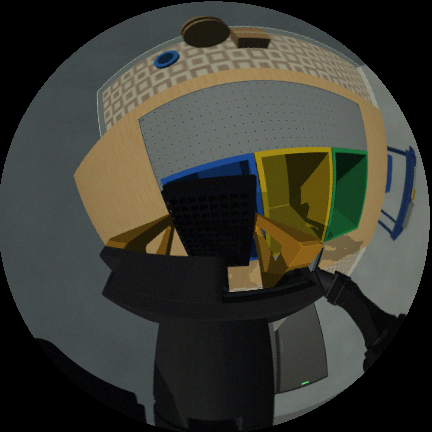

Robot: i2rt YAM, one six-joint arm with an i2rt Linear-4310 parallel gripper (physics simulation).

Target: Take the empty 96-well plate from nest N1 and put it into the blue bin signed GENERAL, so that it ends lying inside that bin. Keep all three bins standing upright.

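Places are measured from the arm's base along level axes (x ahead, y right, z down), in centimetres.
Where they show: gripper, fingertip midpoint: point(213, 217).
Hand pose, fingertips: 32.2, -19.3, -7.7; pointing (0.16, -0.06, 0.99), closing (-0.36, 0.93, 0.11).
Observation:
After its pixels a point has its place, as x, y, z.
My gripper point(213, 217) @(32.2, -19.3, -7.7) is shut on the black 96-well plate point(212, 200) @(34.3, -18.4, -8.8), with an orange finger at each side of it. The plate is held above the blue bin point(205, 168) @(36.9, -19.0, -3.1) and hides much of it. The blue bin's far rim, part of its inside and a strip of its right side show around the plate. The yellow bin point(274, 180) @(27.2, -5.5, 14.7) stands right of the blue bin, and the green bin point(350, 200) @(22.2, 11.5, 1.0) stands beyond it. All three bins look upright. The GENERAL sign and nest N1 do not show.
A grey perforated board point(250, 115) @(46.1, -6.3, 14.9) lies beyond the bins on the wooden table point(115, 190) @(44.8, -60.3, 16.2). A patterned rug point(280, 57) with a blue round object point(166, 59) lies past the table. A black jointed arm part point(352, 297) @(7.7, 5.1, -15.2) and a dark grey box point(302, 350) show lower right.

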